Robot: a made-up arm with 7 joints.
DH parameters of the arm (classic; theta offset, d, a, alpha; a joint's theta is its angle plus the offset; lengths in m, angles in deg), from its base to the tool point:
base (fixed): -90 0.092 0 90
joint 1: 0 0.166 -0.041 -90
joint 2: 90 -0.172 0.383 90
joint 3: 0 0.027 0.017 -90
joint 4: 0 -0.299 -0.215 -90
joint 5: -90 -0.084 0.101 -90
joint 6: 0 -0.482 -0.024 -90
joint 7: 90 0.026 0.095 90
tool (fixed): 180 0.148 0 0
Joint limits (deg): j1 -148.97..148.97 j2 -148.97..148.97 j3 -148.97..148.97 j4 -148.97..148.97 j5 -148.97..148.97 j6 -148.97..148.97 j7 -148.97..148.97
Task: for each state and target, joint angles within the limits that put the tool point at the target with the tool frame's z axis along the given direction. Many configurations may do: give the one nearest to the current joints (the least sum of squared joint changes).
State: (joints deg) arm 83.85 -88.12 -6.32 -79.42 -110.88 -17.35 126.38
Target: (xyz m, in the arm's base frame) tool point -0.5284 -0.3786 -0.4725 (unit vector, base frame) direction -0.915 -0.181 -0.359
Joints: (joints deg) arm 38.39 -99.06 -31.62 -67.07 -144.69 -21.20 108.81
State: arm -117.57 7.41 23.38 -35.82 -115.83 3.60 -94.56
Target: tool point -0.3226 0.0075 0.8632 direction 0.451 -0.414 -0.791
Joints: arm -145.34 22.53 -17.45 -73.03 -70.72 -10.06 -87.46
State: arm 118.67 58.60 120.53 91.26 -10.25 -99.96 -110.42
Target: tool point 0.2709 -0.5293 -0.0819 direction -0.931 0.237 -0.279
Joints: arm 148.97 98.81 140.31 84.21 19.00 -84.17 -94.12
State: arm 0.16 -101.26 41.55 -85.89 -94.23 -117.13 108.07
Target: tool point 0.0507 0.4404 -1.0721 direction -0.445 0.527 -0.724
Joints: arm -46.95 -87.73 14.21 -115.33 -108.64 -134.84 79.36
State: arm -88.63 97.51 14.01 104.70 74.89 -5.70 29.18
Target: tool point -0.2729 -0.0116 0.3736 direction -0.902 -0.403 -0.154
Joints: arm -69.58 102.56 53.85 91.52 103.19 15.60 27.66
